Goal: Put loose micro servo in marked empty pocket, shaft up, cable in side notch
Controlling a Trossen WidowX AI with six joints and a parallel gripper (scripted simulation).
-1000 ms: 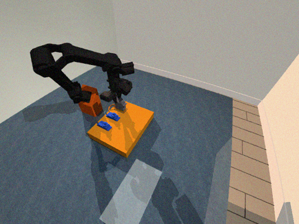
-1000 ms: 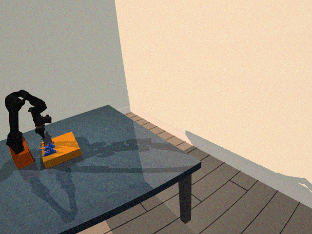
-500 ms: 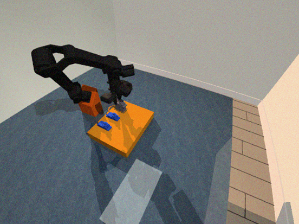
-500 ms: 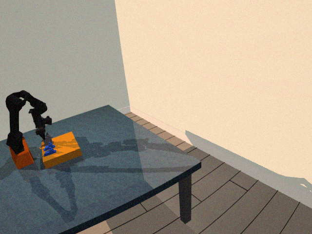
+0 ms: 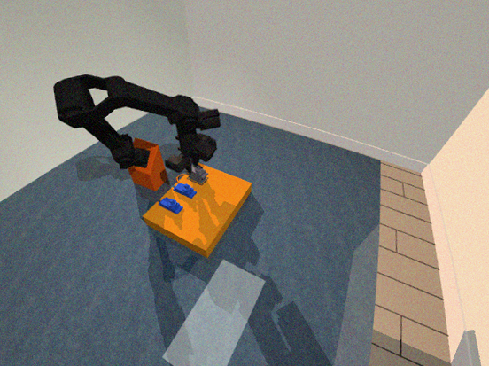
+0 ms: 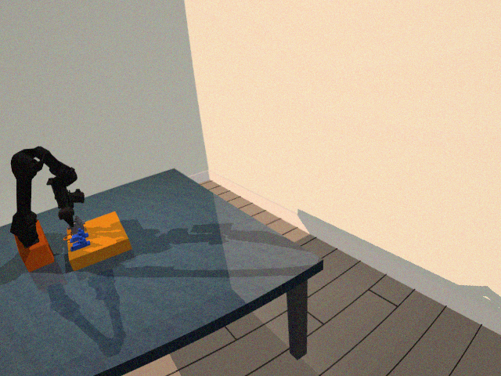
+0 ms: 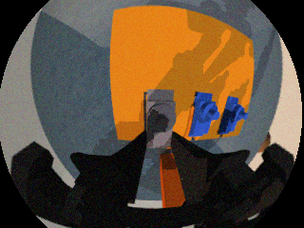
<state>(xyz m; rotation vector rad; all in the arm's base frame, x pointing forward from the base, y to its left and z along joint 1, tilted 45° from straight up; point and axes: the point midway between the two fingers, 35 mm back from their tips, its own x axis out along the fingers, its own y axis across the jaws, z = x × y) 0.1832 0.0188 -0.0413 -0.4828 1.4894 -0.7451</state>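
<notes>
Right now the orange deck is 11 cm ahead of my gripper tip, 9 cm to the right of it and 6 cm below it.
</notes>
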